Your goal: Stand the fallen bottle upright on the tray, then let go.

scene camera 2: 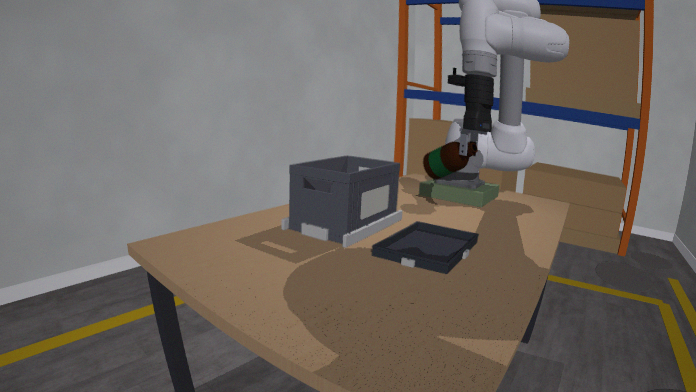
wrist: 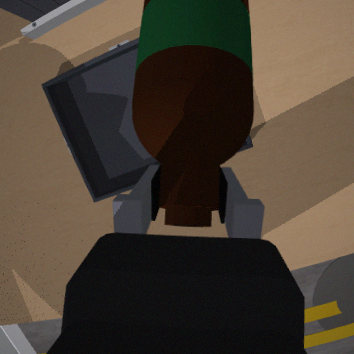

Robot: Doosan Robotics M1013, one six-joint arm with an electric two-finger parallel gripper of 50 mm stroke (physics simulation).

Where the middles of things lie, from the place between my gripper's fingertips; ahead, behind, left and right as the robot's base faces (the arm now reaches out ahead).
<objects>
My gripper is now 20 mm past the brown bottle (scene camera 2: 445, 160), 50 mm to the left of it and 20 mm above it.
</objects>
